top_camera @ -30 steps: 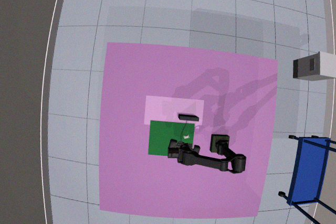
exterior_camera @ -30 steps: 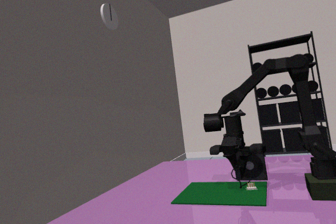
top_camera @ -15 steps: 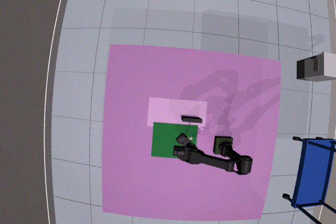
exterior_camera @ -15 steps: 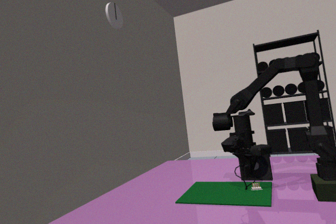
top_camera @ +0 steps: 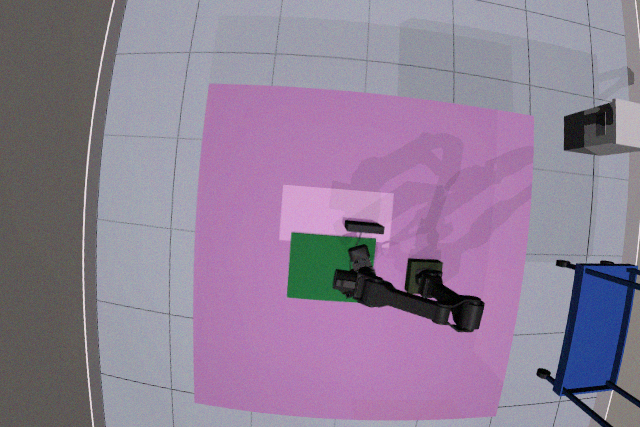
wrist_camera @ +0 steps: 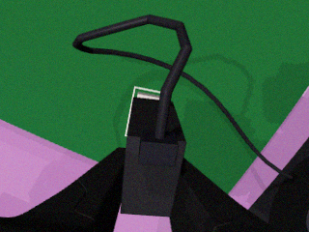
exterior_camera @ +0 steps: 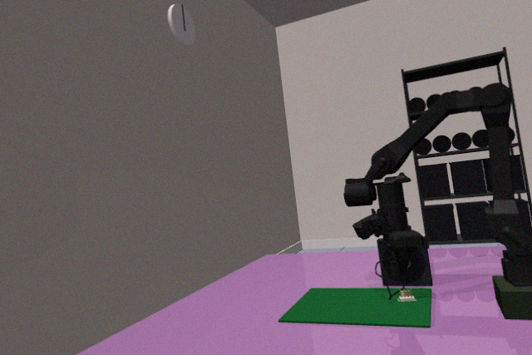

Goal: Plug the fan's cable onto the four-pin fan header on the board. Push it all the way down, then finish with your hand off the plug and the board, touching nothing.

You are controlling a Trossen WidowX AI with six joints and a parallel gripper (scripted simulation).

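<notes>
Right now the green board is 10 cm ahead of my gripper tip, 1 cm to the left of it and 8 cm below it. Also, from my gripper tip: black fan: 2 cm behind, 13 cm to the right, 1 cm below; fan plug: 1 cm ahead, 1 cm above.
</notes>
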